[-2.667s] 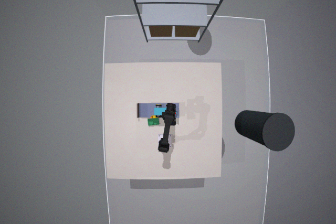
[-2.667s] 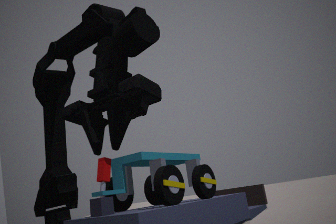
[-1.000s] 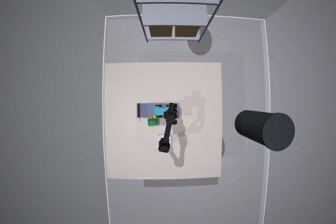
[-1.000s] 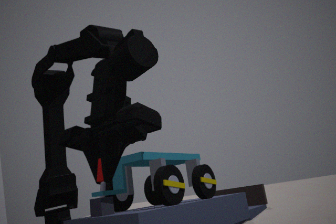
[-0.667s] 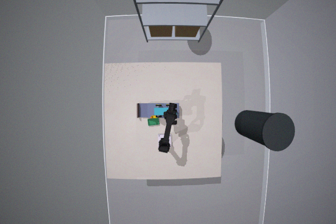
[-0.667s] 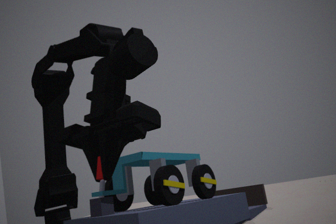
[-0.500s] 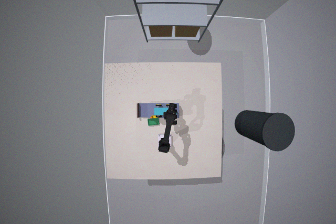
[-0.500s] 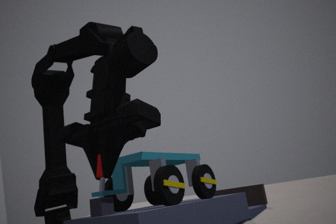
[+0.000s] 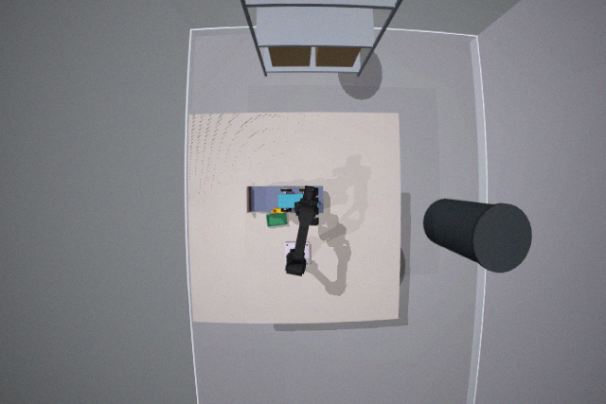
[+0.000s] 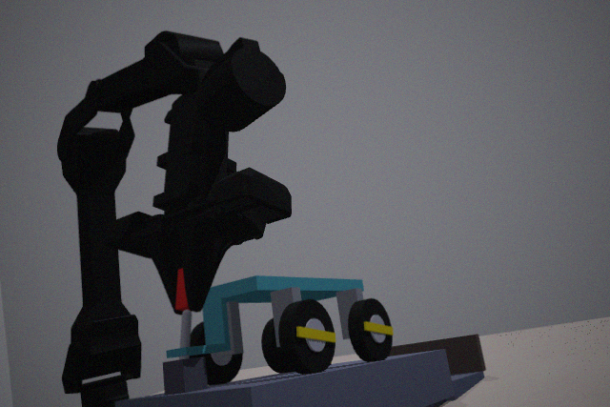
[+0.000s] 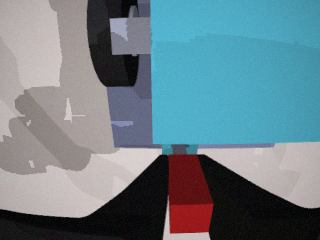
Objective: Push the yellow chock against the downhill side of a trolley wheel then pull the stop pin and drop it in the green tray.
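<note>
The green tray lies 210 mm to the left of my gripper tip, 160 mm below it and 120 mm behind it. The rest, counted from my gripper tip: blue-grey ramp: 120 mm to the left, 100 mm below, 10 mm ahead; then teal trolley: 110 mm to the left, 30 mm below, 10 mm ahead; then red-headed stop pin: right at my gripper tip.
</note>
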